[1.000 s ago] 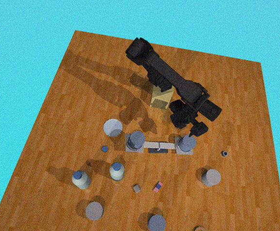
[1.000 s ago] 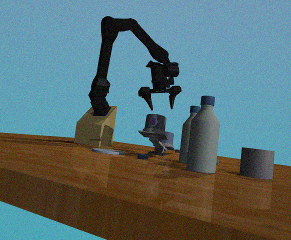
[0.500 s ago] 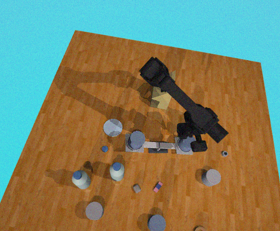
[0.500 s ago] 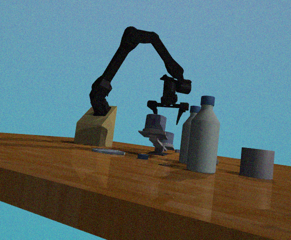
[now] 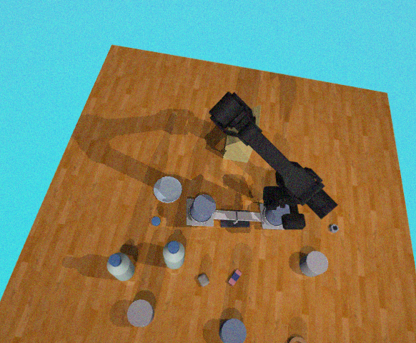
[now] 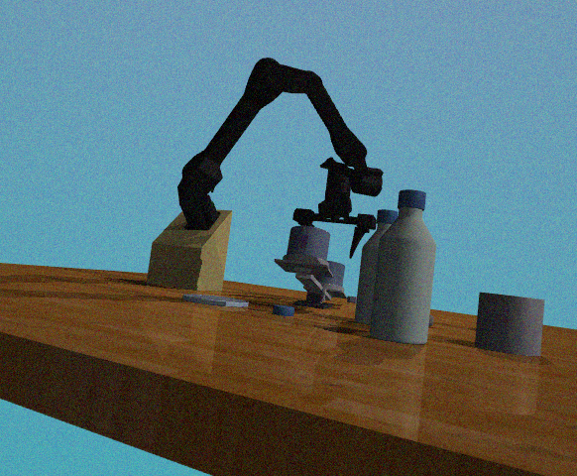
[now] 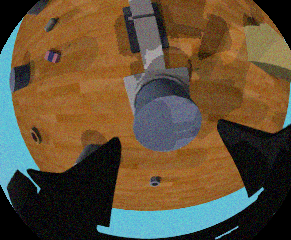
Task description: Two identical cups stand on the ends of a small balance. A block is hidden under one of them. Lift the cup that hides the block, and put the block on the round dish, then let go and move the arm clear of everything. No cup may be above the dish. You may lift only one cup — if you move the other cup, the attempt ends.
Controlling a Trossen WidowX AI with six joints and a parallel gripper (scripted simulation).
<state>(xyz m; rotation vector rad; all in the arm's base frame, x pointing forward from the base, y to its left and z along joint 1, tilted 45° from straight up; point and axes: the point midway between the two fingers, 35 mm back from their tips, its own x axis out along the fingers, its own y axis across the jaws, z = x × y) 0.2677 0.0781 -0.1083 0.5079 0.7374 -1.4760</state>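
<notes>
The grey-blue block is 70 mm below my gripper tip. The rest, counted from my gripper tip: nut 10 mm ahead, 220 mm to the left, 100 mm below; pink eraser 210 mm ahead, 120 mm to the right, 100 mm below; cup 40 mm ahead, 270 mm to the right.
</notes>
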